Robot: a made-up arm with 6 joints.
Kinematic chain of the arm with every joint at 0, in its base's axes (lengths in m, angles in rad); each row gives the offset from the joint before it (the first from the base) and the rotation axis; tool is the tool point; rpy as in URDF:
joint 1: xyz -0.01 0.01 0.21 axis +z
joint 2: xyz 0 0.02 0.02 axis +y
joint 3: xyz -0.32 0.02 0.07 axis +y
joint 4: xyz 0.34 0 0.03 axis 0.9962 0 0.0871
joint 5: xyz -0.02 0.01 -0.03 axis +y
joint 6: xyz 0.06 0.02 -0.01 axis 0.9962 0 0.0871
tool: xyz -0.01 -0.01 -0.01 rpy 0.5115 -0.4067 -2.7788
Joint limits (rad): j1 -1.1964..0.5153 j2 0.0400..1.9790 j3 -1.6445..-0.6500 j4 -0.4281..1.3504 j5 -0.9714..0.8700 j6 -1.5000..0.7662
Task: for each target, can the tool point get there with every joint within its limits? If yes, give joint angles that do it. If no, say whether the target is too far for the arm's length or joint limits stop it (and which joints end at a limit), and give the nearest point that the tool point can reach.
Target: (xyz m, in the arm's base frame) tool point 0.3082 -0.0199 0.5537
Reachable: yes | joints -0.2934 1.1692 -1.2193 -0.0531 -0.1582 0.5329
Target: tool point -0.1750 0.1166 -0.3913
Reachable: no: joint limits stop it (at a limit: joint 1, joint 2, joint 3, joint 6) | nearest point 0.1669 0.1768 0.1358 | short by 0.631 m
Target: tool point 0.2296 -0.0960 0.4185
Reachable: yes | joints -0.7310 1.0614 -0.7451 0.4320 0.1277 -0.1283
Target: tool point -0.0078 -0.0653 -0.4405
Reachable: no: joint limits stop it (at a limit: joint 1, joint 2, joint 3, joint 4, joint 6) | nearest point 0.1182 -0.2034 0.1295 | short by 0.600 m
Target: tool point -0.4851 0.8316 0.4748
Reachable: no: too far | nearest point -0.2045 0.3463 0.6370 | short by 0.584 m
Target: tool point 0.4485 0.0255 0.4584
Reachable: yes | joints -0.1155 1.6383 -1.3238 0.6477 -0.6506 0.0983
